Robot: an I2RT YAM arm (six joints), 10 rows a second.
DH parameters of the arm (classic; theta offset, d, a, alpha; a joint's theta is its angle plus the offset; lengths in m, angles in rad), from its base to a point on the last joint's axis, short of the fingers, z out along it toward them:
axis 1: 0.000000 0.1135 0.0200 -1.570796
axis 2: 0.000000 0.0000 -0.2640 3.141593
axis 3: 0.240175 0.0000 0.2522 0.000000
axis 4: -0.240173 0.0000 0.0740 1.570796
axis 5: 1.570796 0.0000 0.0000 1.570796
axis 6: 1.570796 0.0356 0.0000 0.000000
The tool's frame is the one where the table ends.
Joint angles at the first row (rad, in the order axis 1, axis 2, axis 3, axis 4, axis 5, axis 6):
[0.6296, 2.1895, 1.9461, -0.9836, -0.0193, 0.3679]
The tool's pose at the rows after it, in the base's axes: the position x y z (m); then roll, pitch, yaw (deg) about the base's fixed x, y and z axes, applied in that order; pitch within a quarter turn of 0, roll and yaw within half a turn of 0:
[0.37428 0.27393 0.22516 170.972 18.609 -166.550]
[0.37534 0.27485 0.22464 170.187 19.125 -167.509]
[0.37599 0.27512 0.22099 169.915 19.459 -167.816]
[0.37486 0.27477 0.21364 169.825 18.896 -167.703]
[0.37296 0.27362 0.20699 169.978 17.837 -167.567]
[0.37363 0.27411 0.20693 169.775 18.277 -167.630]
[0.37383 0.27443 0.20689 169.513 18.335 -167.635]
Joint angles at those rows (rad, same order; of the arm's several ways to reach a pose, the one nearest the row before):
[0.6300, 2.1895, 1.9461, -0.9684, -0.0235, 0.3737]
[0.6300, 2.1895, 1.9419, -0.9504, -0.0269, 0.3881]
[0.6296, 2.1895, 1.9263, -0.9276, -0.0273, 0.3920]
[0.6300, 2.1895, 1.8984, -0.9081, -0.0330, 0.3920]
[0.6300, 2.1895, 1.8748, -0.9024, -0.0383, 0.3923]
[0.6300, 2.1895, 1.8732, -0.8925, -0.0383, 0.3923]
[0.6300, 2.1899, 1.8733, -0.8894, -0.0421, 0.3924]

